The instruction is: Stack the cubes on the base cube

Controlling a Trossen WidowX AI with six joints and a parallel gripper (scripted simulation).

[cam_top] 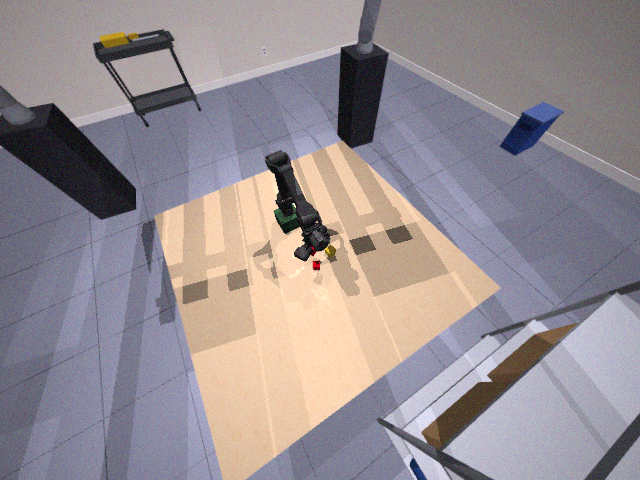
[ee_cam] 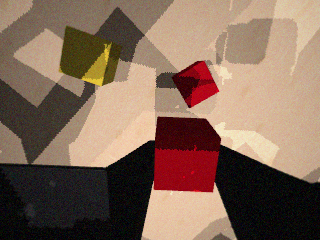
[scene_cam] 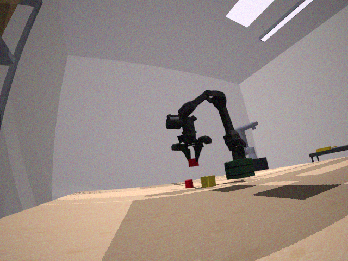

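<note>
Now: the yellow cube 10 mm behind my gripper tip, 100 mm to the left of it and 90 mm below it.
</note>
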